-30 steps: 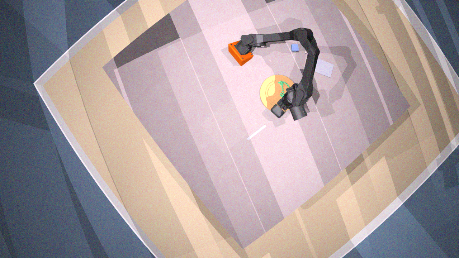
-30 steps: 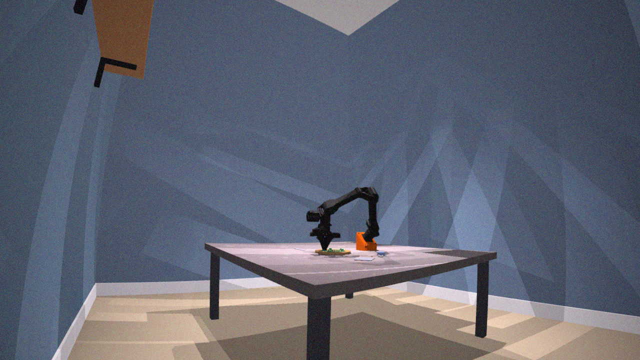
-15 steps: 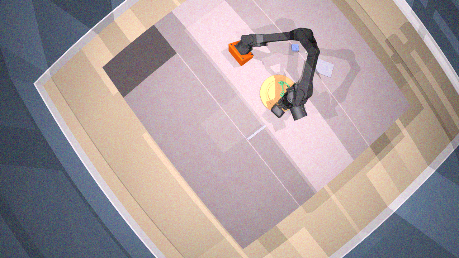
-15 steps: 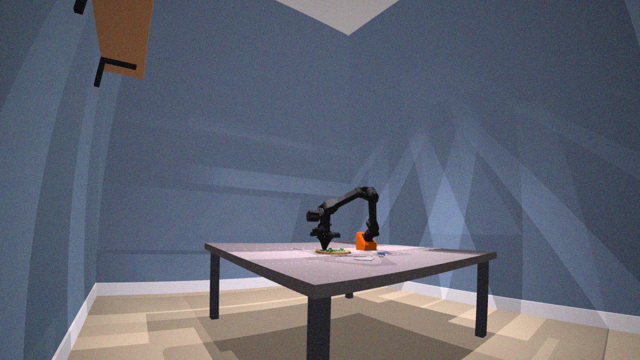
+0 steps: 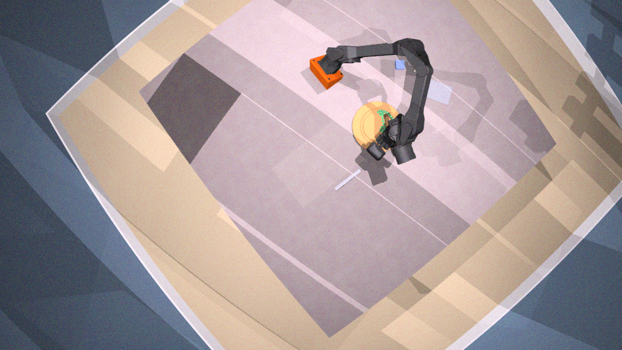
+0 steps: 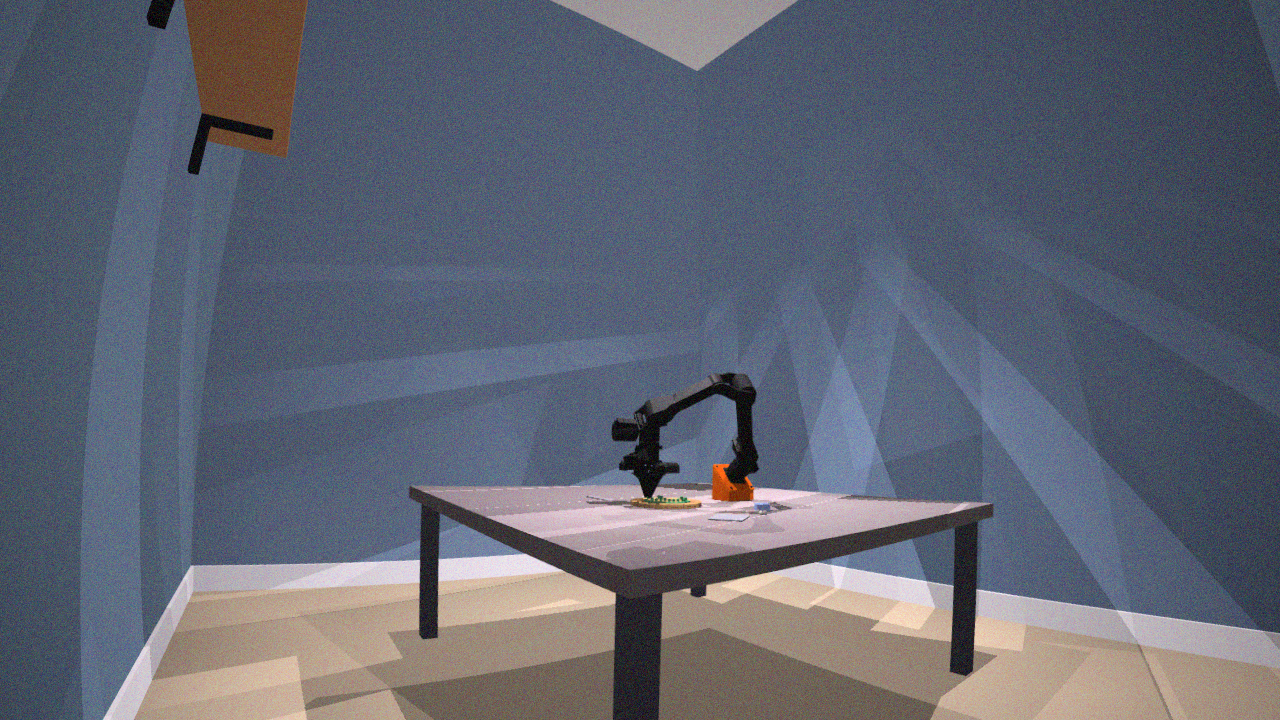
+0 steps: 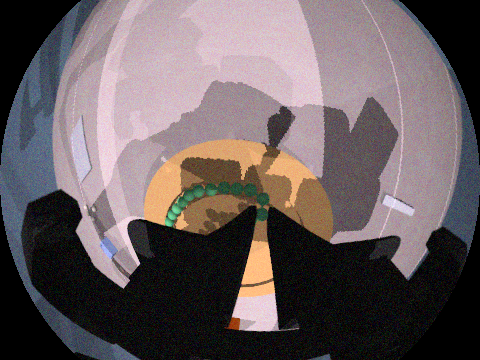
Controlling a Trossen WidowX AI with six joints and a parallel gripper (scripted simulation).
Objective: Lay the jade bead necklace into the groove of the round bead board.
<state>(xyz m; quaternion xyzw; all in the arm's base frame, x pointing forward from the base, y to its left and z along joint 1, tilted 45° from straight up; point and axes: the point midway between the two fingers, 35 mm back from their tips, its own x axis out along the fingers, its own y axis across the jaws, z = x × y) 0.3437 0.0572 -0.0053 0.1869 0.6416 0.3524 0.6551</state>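
The round tan bead board lies 5 cm behind my gripper tip, 1 cm to the left of it and 1 cm below it. Also, from my gripper tip: white strip 5 cm ahead, 20 cm to the right, 2 cm below; then pale square sheet 3 cm behind, 31 cm to the left, 2 cm below; then blue cube 21 cm behind, 23 cm to the left, 1 cm below.
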